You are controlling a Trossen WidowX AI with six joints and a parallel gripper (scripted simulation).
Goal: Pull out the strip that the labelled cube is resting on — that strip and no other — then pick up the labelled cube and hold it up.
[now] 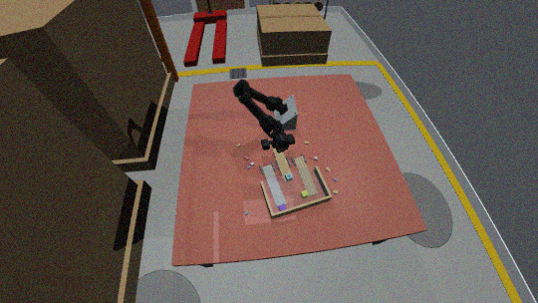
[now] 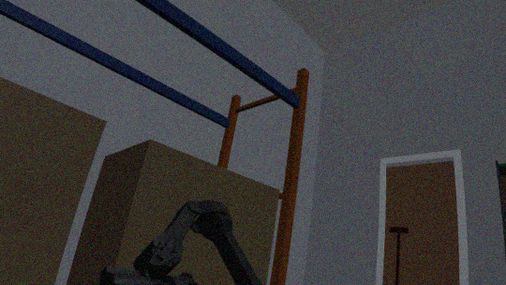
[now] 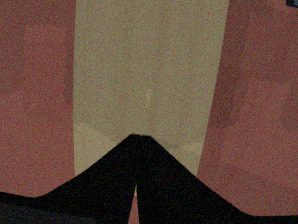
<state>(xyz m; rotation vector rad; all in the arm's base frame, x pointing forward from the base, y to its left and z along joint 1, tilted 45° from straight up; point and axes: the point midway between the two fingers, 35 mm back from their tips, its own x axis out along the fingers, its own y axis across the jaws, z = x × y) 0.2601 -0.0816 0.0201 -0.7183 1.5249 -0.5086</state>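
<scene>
My gripper tip is 90 mm short of the tan strip and 20 mm to the right of it. From my gripper tip the other things lie so: cube 190 mm ahead, 30 mm to the left, 20 mm above.
</scene>
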